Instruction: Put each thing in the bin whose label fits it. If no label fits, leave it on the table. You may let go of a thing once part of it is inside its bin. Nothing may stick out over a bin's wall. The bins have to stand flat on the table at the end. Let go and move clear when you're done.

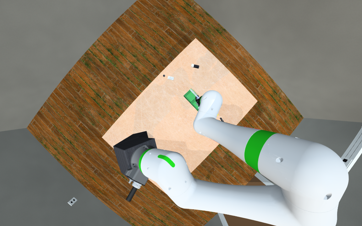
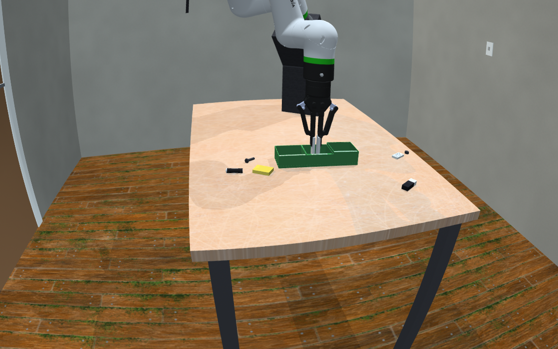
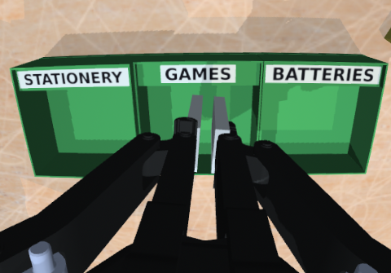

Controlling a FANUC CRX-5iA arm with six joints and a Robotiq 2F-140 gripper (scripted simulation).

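My hand is 30 mm above the green three-part bin and 10 mm to the right of it. From my hand the other things lie so: black bolt (190 mm to the right, 70 mm behind, 40 mm below); yellow pad (180 mm to the right, 40 mm below, 10 mm ahead); black battery (260 mm to the right, 40 mm below, 10 mm behind).
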